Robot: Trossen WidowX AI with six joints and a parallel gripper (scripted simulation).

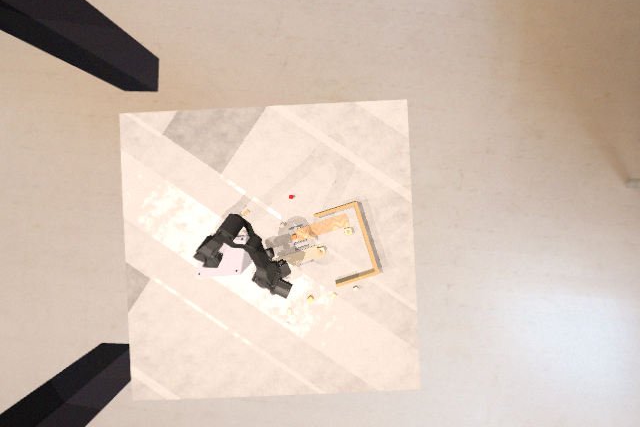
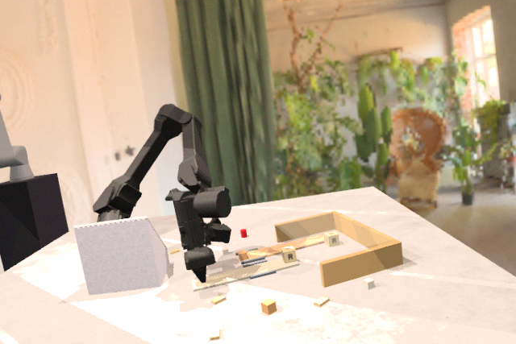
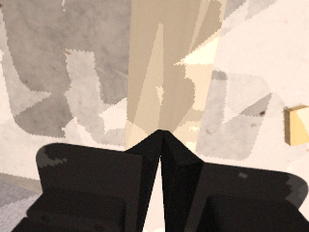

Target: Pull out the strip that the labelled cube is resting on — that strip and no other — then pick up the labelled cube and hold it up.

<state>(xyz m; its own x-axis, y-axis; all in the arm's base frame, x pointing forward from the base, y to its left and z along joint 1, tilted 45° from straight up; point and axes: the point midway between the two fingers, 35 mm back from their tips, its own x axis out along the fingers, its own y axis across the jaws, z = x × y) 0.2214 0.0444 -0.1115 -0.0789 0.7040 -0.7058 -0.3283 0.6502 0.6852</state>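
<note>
Right now my gripper tip is 9 cm short of the pale plain strip and 3 cm to the right of it. Also, from my gripper tip: red marker 6 cm ahead, 31 cm to the left, 1 cm above.
</note>
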